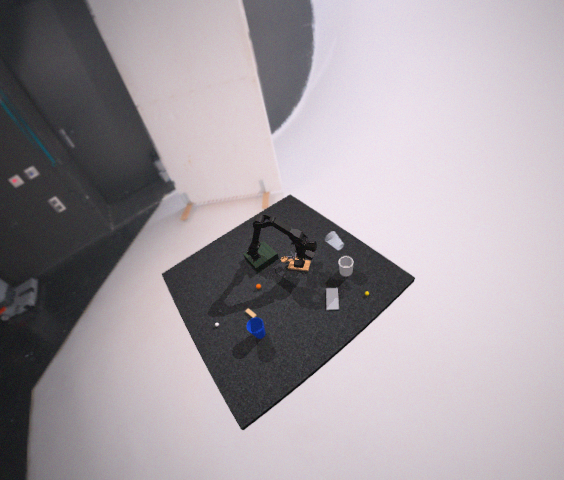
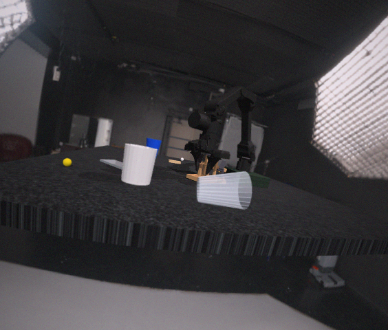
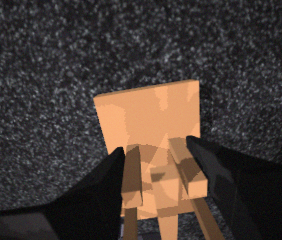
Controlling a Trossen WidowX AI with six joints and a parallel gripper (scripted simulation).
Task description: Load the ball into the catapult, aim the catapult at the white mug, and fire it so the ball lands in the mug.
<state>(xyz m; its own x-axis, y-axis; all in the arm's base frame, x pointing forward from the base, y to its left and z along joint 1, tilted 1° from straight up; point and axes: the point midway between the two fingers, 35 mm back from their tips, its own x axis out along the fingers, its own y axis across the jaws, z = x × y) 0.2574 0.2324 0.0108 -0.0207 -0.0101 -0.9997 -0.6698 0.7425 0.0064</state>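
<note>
The orange ball is 33 cm to the right of my gripper tip, 4 cm behind it and 2 cm below it. From my gripper tip the other things lie so: white mug 22 cm ahead, 19 cm to the left; then wooden catapult 6 cm behind, 4 cm to the right, 2 cm above; then grey flat plate 32 cm ahead, 3 cm below, 1 cm to the right.
</note>
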